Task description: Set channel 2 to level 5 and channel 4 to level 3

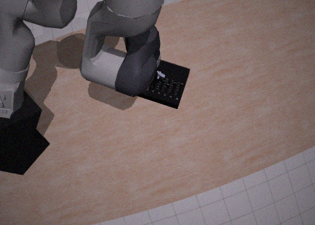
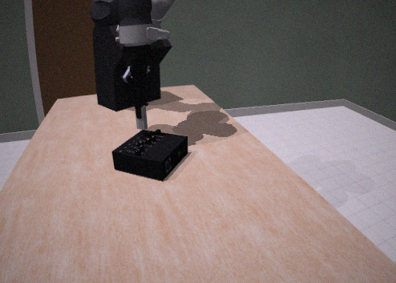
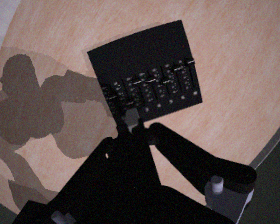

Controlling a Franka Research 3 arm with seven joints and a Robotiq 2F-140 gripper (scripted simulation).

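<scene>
My gripper is now 40 mm to the right of the fader cap and 40 mm above it.
</scene>
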